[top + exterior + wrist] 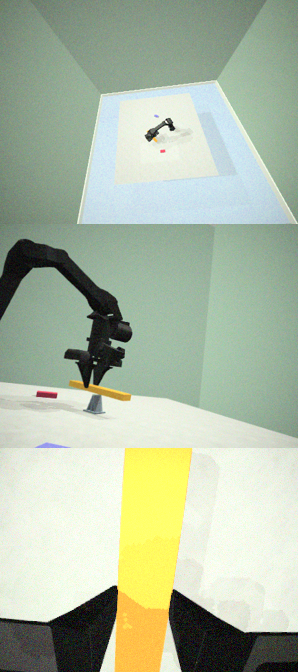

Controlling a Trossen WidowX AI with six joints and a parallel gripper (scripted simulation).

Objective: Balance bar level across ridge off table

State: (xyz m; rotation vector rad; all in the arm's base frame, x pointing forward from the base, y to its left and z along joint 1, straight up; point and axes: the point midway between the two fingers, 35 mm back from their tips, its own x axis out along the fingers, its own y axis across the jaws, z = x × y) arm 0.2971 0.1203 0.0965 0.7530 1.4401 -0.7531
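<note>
The orange bar lies 2 cm ahead of my gripper tip and 2 cm to the right of it. From my gripper tip the other things lie so: red block: 11 cm behind, 19 cm to the left, 5 cm below; purple block: 9 cm behind, 37 cm to the right, 5 cm below.
</note>
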